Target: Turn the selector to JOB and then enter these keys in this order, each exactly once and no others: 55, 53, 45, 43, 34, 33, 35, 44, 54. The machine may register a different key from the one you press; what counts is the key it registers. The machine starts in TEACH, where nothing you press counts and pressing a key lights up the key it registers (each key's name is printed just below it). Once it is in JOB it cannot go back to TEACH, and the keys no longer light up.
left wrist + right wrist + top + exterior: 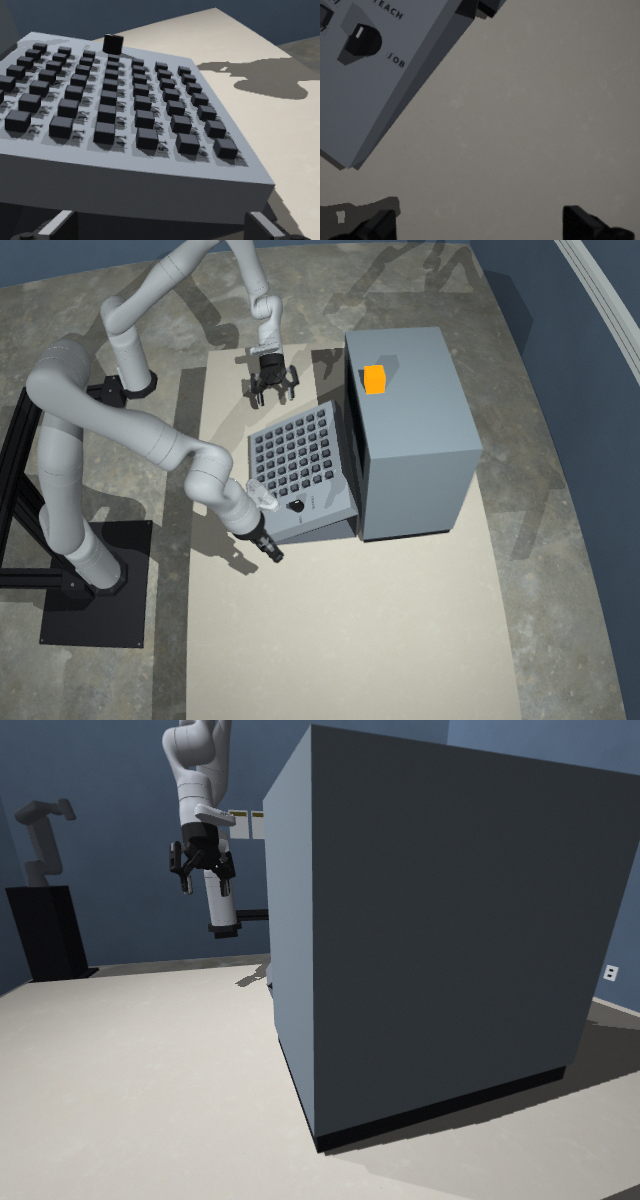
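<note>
Now: right hand 8 cm short of the sloped grey key panel, 29 cm to the right of it and 18 cm above it. The rest, counted from my right hand: black selector knob: 7 cm ahead, 18 cm to the left, 13 cm below.
</note>
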